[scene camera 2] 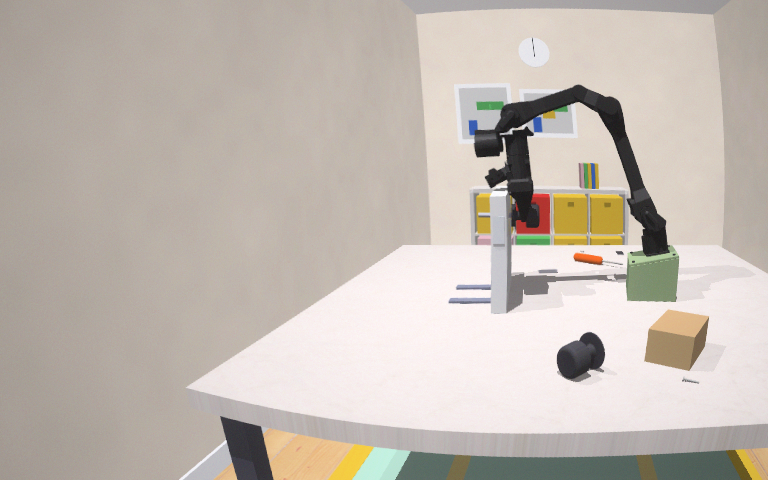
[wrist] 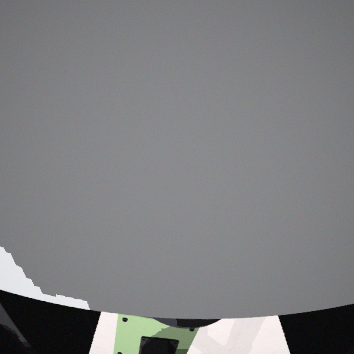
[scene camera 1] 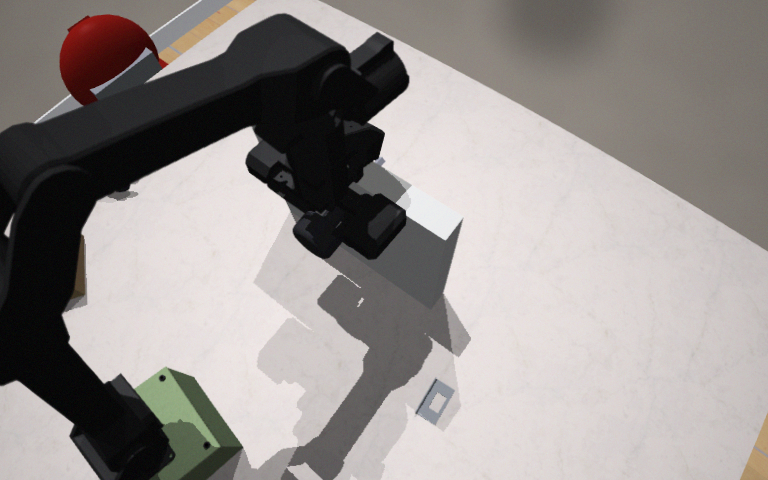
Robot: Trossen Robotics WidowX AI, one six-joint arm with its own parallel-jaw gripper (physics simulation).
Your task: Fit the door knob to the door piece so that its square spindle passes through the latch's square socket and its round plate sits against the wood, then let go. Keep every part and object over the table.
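Frame: origin at the arm's base, x up, y ahead, z left, level; centimetres.
Seen in the pictures: gripper, fingertip midpoint: (scene camera 2: 523, 220) (scene camera 1: 329, 226); arm's base at its link origin: (scene camera 2: 656, 252) (wrist: 157, 347) (scene camera 1: 140, 453).
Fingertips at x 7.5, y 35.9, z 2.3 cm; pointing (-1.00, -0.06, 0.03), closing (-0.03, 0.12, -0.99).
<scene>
Pixels of each thing's top centre, then the offset from my fingertips to it. "pt": a spot on its surface instead. Level surfaces: height alone.
- black door knob at a spot on its surface: (wrist: 187, 322) pt dy -2.8, dx +4.0, dz -0.4 cm
- spindle at its top centre: (scene camera 2: 494, 212) dy +7.1, dx +2.0, dz +1.1 cm
- second black knob at its top centre: (scene camera 2: 583, 335) dy -16.7, dx -11.3, dz +45.9 cm
- brown box at its top centre: (scene camera 2: 680, 322) (scene camera 1: 37, 258) dy -35.4, dx -11.9, dz +37.6 cm
- orange screwdriver at its top centre: (scene camera 2: 598, 256) dy -20.4, dx -15.3, dz -33.8 cm
- grey strike plate at its top centre: (scene camera 1: 435, 400) (scene camera 2: 547, 268) dy -4.2, dx -16.9, dz -23.2 cm
- small screw at its top centre: (scene camera 2: 691, 377) dy -36.2, dx -17.1, dz +49.2 cm
- table at its surface level: dx -17.9 cm
The white door piece (scene camera 1: 434, 211) (scene camera 2: 500, 271) (wrist: 175, 150) stands upright on two bars, its latch (scene camera 2: 498, 230) in the narrow edge. My gripper (scene camera 1: 344, 224) (scene camera 2: 525, 216) is shut on a black door knob (wrist: 187, 322), close against the door's near face. A thin sliver of the knob shows below the door in the wrist view; the rest is hidden. A thin grey bar, the spindle (scene camera 2: 484, 214), sticks out from the door's other face in scene camera 2. The contact between round plate and wood is hidden. A second black knob (scene camera 2: 578, 357) lies on the table.
The arm's green base block (scene camera 1: 175, 401) (scene camera 2: 651, 280) (wrist: 131, 334), a brown box (scene camera 1: 79, 271) (scene camera 2: 668, 346), an orange screwdriver (scene camera 2: 587, 258), a grey strike plate (scene camera 1: 443, 387) (scene camera 2: 547, 271) and a small screw (scene camera 2: 690, 380) are on the table (scene camera 2: 339, 362).
</scene>
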